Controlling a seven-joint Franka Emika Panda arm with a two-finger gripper.
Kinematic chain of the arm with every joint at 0, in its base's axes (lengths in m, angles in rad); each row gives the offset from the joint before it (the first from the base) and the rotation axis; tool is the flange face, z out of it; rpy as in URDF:
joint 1: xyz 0 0 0.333 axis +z
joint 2: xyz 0 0 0 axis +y
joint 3: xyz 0 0 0.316 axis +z
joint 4: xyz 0.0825 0 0 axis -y
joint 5: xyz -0.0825 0 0.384 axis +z
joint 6: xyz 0 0 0 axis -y
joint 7: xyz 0.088 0 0 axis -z
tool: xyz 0 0 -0.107 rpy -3.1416 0 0
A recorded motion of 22 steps. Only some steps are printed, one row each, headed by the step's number.
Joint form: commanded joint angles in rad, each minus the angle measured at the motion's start. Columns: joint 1, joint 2, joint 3, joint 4, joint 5, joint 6, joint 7.
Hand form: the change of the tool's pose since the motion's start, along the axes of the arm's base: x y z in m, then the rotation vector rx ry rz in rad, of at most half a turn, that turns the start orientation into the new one. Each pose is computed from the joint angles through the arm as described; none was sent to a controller.
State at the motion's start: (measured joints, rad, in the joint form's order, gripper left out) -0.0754 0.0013 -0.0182 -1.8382 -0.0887 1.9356 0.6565
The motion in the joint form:
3: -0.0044 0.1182 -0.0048 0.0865 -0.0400 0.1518 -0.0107
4: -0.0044 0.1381 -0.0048 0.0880 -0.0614 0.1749 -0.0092
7: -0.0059 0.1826 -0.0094 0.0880 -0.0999 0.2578 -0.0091
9: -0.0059 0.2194 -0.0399 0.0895 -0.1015 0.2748 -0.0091
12: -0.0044 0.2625 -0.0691 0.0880 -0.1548 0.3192 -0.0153
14: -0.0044 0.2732 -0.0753 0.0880 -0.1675 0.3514 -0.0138
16: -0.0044 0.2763 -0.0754 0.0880 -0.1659 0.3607 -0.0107
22: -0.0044 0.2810 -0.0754 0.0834 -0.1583 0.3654 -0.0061
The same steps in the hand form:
3: 0.0461 -0.0097 -0.0118 -0.0495 -0.1138 0.0287
4: 0.0517 -0.0108 -0.0208 -0.0689 -0.1164 0.0379
7: 0.0656 -0.0155 -0.0396 -0.1055 -0.1498 0.0592
9: 0.0701 -0.0339 -0.0605 -0.1125 -0.1291 0.0345
12: 0.0762 -0.0515 -0.0837 -0.1668 -0.1180 0.0489
14: 0.0794 -0.0549 -0.0871 -0.1804 -0.1369 0.0542
16: 0.0805 -0.0547 -0.0881 -0.1789 -0.1437 0.0521
22: 0.0806 -0.0544 -0.0930 -0.1706 -0.1411 0.0450

